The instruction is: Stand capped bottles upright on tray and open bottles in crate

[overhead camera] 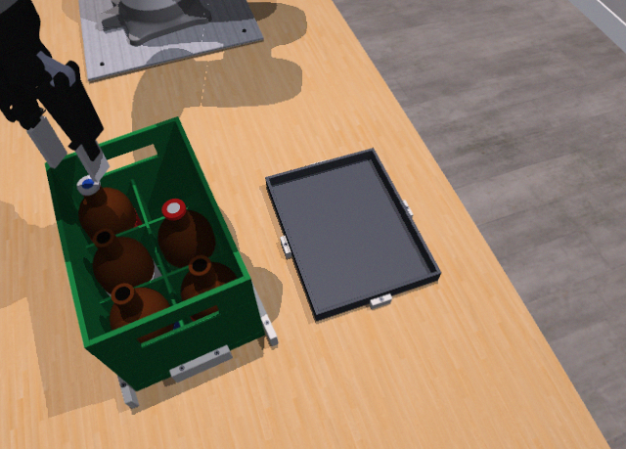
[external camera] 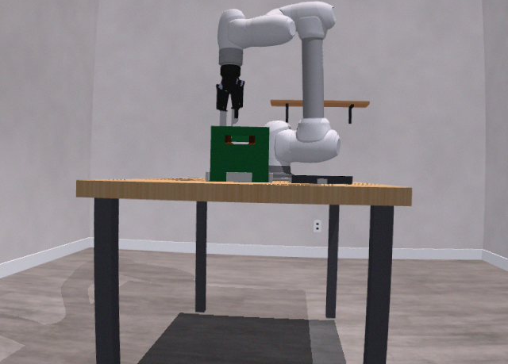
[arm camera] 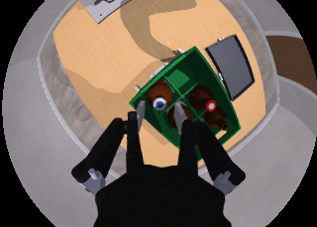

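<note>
Right now my hand is 9 cm short of the green crate, 4 cm to the right of it and 14 cm above it. Also, from my hand: dark tray 13 cm ahead, 31 cm to the left, 21 cm below.
</note>
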